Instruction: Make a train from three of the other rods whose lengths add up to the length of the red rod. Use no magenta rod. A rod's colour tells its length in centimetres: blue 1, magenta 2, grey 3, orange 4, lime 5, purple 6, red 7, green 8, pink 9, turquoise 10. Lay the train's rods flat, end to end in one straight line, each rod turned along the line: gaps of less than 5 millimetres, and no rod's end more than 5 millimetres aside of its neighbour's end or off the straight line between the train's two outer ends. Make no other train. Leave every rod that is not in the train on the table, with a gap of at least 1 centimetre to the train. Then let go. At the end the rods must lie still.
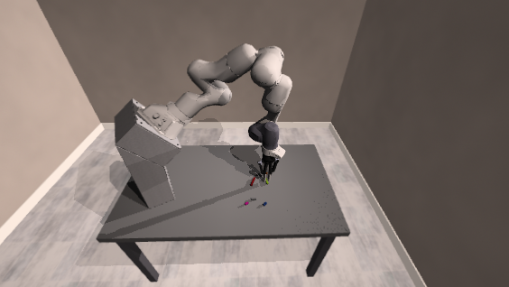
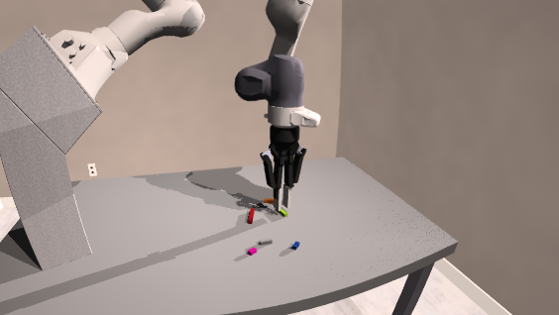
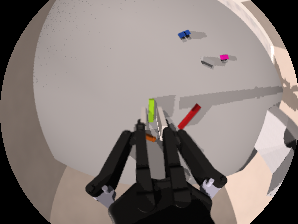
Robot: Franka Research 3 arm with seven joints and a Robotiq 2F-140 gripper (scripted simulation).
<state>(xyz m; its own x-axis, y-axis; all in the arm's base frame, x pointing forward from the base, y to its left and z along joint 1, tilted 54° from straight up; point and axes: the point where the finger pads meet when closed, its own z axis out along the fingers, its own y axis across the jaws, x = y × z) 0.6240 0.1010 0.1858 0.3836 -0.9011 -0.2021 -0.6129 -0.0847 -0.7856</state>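
Now: hand 50 mm above the lime rod. The rest, counted from my hand: grey rod 40 mm behind, 160 mm to the right, 50 mm below; then orange rod 30 mm behind, 60 mm to the left, 50 mm below; then red rod 80 mm behind, 30 mm to the right, 50 mm below.
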